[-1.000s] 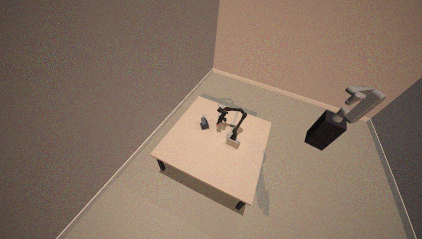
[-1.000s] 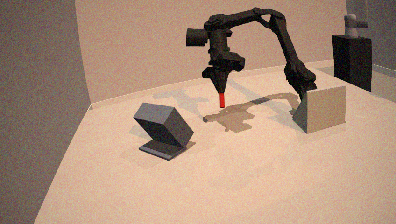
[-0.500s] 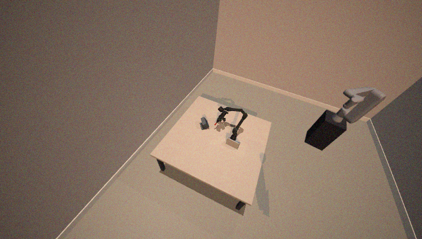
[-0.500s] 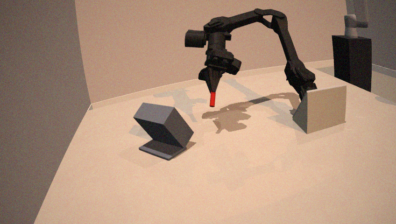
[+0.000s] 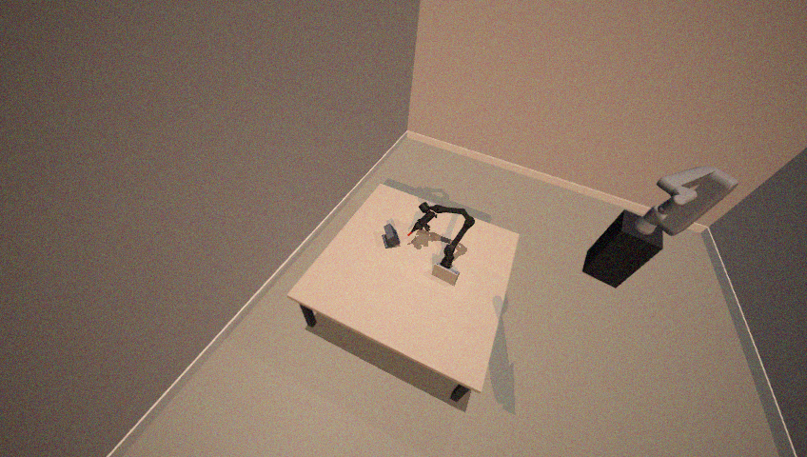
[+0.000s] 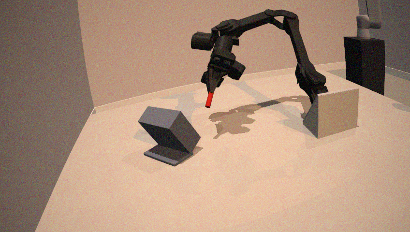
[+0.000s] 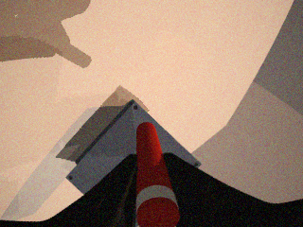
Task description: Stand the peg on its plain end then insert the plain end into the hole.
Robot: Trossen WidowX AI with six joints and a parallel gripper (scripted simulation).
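Right now the grey sloped panel is 13 cm ahead of my gripper tip, 7 cm to the left of it and 6 cm below it. Round my gripper tip: red peg 1 cm behind, 1 cm to the right, 1 cm above; then panel foot plate 14 cm ahead, 9 cm to the left, 12 cm below.
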